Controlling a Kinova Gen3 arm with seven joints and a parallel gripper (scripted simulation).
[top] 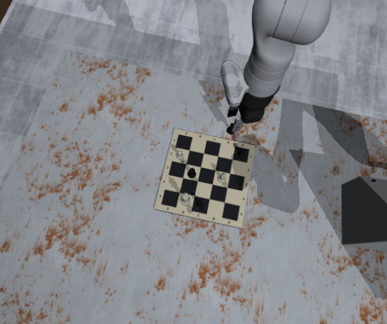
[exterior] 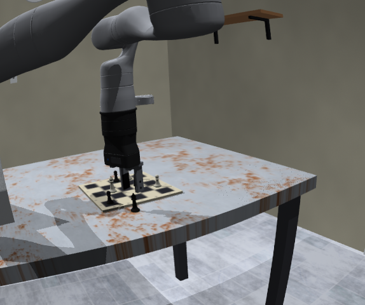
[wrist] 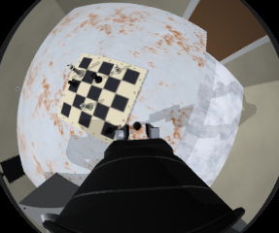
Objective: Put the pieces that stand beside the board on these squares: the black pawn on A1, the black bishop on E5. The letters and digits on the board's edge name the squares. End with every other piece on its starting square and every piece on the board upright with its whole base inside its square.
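Now: the black bishop 5 cm below my hand. Also, from my hand: white pawn (11 cm to the left, 10 cm ahead, 5 cm below); chessboard (14 cm to the left, 7 cm below, 2 cm ahead); white bishop (14 cm to the left, 4 cm below, 2 cm behind).
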